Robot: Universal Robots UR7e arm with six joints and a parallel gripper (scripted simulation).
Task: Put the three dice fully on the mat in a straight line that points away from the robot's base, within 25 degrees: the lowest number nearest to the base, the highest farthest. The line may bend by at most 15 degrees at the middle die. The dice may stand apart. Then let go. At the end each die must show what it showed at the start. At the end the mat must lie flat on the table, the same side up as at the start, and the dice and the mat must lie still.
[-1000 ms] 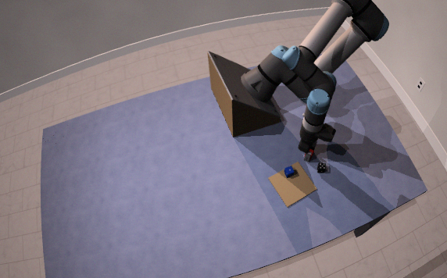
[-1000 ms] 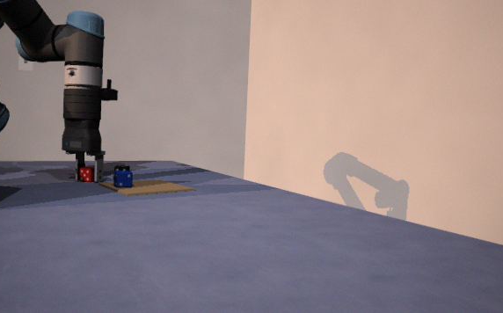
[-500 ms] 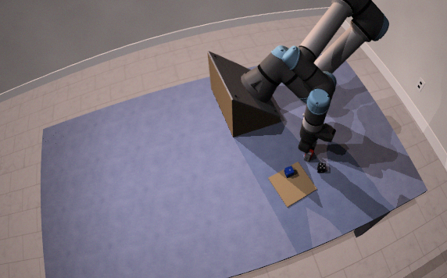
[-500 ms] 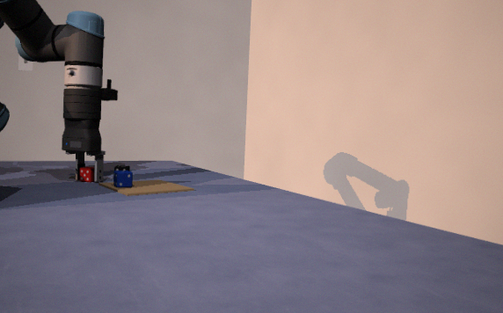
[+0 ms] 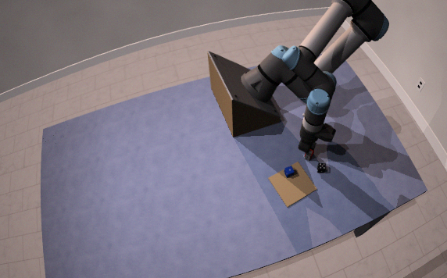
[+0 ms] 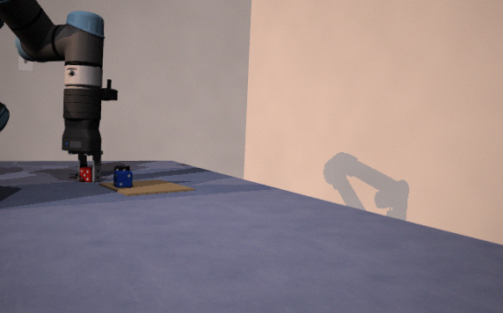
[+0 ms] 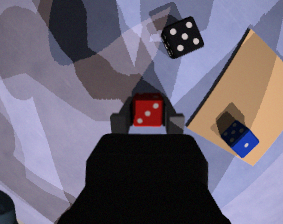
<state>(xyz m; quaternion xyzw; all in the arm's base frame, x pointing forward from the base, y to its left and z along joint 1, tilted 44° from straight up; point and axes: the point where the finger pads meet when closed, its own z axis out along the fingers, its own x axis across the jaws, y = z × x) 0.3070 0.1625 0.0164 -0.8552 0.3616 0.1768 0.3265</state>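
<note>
Right now the red die is right at my hand. Also, from my hand: blue die (11 cm to the right, 5 cm ahead); then tan mat (11 cm to the right, 10 cm ahead, 2 cm below); then black die (8 cm ahead, 2 cm to the left).
</note>
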